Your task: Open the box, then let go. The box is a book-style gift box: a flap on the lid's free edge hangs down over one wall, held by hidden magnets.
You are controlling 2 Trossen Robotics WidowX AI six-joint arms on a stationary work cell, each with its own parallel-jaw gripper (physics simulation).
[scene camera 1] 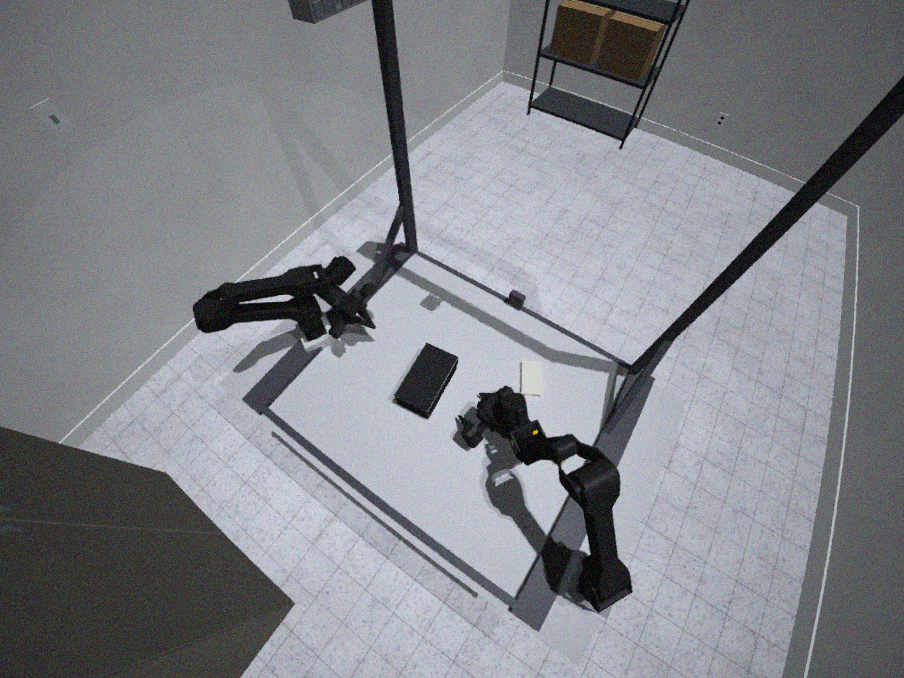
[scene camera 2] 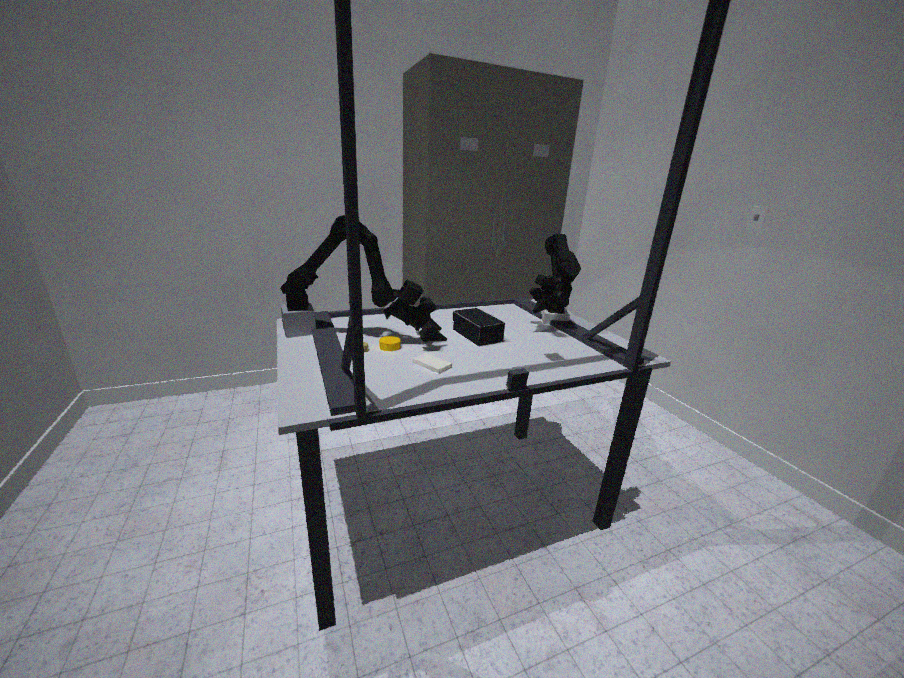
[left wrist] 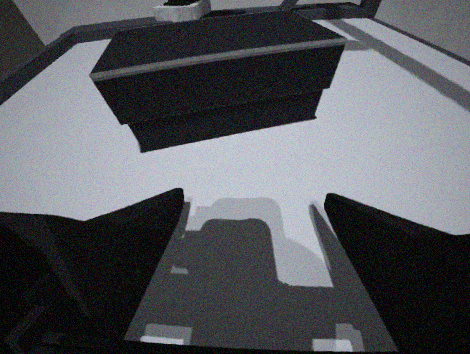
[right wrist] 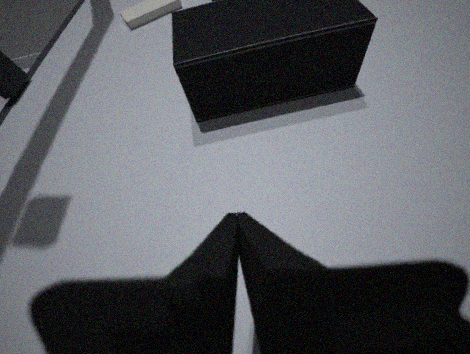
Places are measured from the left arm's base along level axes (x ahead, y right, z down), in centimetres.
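Pixels of known places: left gripper, fingertip midpoint: (scene camera 1: 469, 404) (scene camera 2: 443, 334) (left wrist: 254, 197); right gripper, fingertip midpoint: (scene camera 1: 375, 328) (scene camera 2: 533, 312) (right wrist: 236, 221); left arm's base, link origin: (scene camera 1: 594, 583) (scene camera 2: 297, 307); right arm's base, link origin: (scene camera 1: 314, 329) (scene camera 2: 555, 310) (left wrist: 182, 2).
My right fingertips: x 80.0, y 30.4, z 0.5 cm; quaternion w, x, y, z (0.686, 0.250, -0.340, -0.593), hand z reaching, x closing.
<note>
For each thing: its middle in the pictures, then the offset to it from my right fingertips.
- black box, body centre: (left wrist: 220, 75) (right wrist: 263, 48) (scene camera 1: 427, 380) (scene camera 2: 477, 326) dx -21.2, dy -5.0, dz +4.6 cm
- flap, body centre: (left wrist: 230, 82) (scene camera 1: 443, 386) (scene camera 2: 465, 323) dx -26.4, dy -4.8, dz +3.0 cm
- cream block, body centre: (right wrist: 150, 9) (scene camera 2: 432, 363) (scene camera 1: 531, 378) dx -47.1, dy +12.0, dz +7.6 cm
- yellow disc, body centre: (scene camera 1: 530, 441) (scene camera 2: 389, 343) dx -54.6, dy -5.7, dz +7.0 cm
The black box (scene camera 1: 427, 375) (scene camera 2: 478, 326) (left wrist: 215, 45) (right wrist: 275, 60) stands closed on the table. In the left wrist view the flap (left wrist: 225, 87) hangs from the lid's near edge over the facing wall, and a strip of the lower wall (left wrist: 227, 123) shows below it. My left gripper (scene camera 1: 469, 410) (scene camera 2: 436, 335) (left wrist: 254, 197) is open and empty, low over the table on the flap side, apart from the box. My right gripper (scene camera 1: 372, 324) (scene camera 2: 536, 300) (right wrist: 236, 221) is shut and empty, away from the box on its opposite side.
A cream block (scene camera 1: 530, 378) (scene camera 2: 432, 362) (right wrist: 151, 12) lies on the table near the left gripper. A yellow disc (scene camera 1: 535, 432) (scene camera 2: 389, 343) is partly hidden by the left arm in scene camera 1. Frame posts (scene camera 1: 395, 131) (scene camera 2: 350, 182) rise at the table's edge.
</note>
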